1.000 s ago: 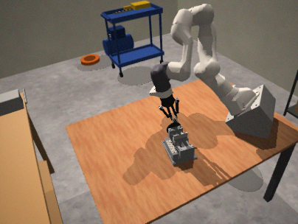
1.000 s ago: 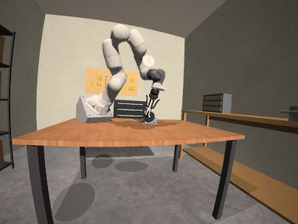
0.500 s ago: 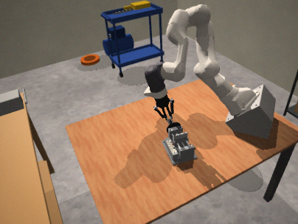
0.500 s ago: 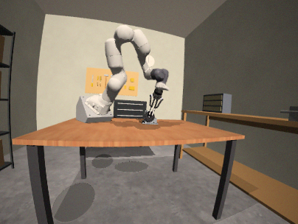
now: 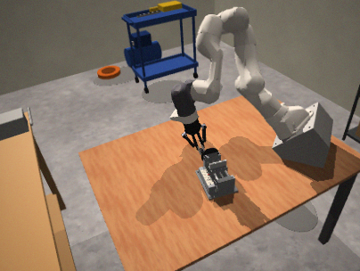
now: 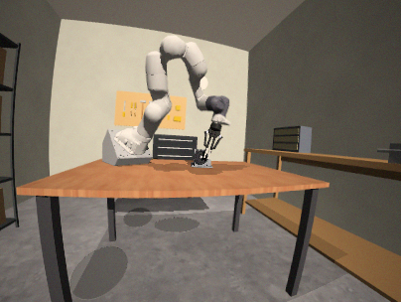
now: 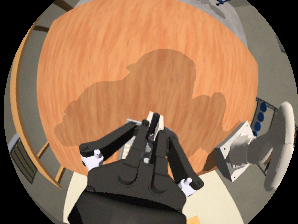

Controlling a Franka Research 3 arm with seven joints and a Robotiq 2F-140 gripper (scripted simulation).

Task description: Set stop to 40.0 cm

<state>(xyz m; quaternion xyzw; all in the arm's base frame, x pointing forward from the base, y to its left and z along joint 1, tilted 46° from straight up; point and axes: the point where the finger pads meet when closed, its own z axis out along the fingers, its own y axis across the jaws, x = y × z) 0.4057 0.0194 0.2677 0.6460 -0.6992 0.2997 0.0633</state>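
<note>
The handwheel is 20 mm to the left of my hand, 20 mm below it and 10 mm behind it.
</note>
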